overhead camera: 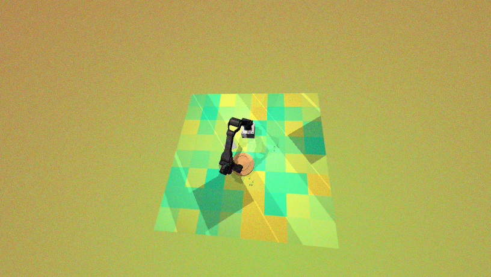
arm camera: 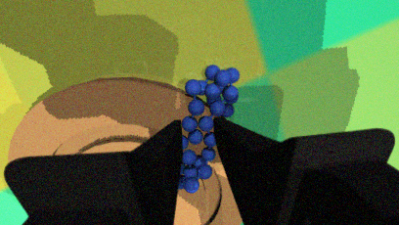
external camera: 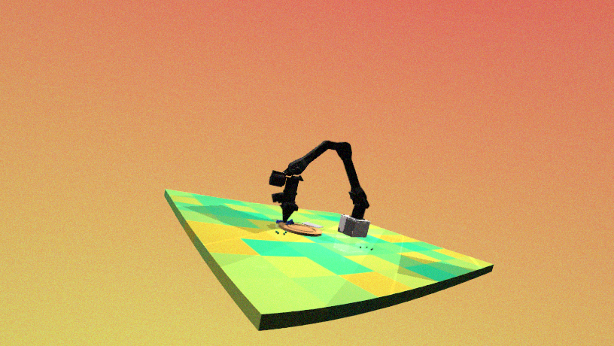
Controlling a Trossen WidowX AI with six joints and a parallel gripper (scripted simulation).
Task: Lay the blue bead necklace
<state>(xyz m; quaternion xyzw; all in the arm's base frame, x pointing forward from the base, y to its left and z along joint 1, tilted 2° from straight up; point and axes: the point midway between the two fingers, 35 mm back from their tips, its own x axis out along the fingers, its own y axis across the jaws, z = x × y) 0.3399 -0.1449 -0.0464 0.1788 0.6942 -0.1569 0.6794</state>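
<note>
My gripper tip is 40 mm past the round bead board, 80 mm to the right of it and 10 mm above it. From my gripper tip the other things lie so: flat grey piece (210 mm behind, 30 mm to the right, 10 mm below).
</note>
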